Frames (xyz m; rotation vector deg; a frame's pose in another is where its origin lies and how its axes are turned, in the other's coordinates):
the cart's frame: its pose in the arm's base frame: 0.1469 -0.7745 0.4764 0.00 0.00 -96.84
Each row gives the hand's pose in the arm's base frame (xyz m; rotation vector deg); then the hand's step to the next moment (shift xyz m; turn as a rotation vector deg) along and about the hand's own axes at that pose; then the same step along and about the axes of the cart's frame.
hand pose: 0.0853 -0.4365 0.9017 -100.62 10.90 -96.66
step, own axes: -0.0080 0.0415 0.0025 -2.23 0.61 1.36
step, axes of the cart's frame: 0.0240 0.0185 -0.0296 -1.38 0.99 -2.08
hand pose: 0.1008 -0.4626 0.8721 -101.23 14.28 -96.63
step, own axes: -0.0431 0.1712 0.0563 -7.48 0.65 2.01
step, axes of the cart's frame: 0.0738 0.1086 -0.1307 -4.49 0.48 -6.33
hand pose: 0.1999 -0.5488 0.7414 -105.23 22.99 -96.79
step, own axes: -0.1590 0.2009 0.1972 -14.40 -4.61 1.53
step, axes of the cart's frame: -0.0086 0.2052 -0.2497 -12.22 -2.84 -8.58
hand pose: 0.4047 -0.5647 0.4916 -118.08 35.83 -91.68
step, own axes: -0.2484 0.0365 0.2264 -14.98 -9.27 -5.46
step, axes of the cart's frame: -0.1566 0.1445 -0.2625 -14.92 -9.78 -4.66
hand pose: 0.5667 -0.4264 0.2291 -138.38 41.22 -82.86
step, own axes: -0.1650 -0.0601 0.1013 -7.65 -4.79 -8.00
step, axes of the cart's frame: -0.1364 0.0254 -0.1478 -7.38 -9.54 0.17
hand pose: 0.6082 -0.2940 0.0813 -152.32 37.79 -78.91
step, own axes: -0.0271 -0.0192 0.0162 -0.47 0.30 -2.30
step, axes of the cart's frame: -0.0268 0.0025 -0.0253 0.05 -2.18 0.93
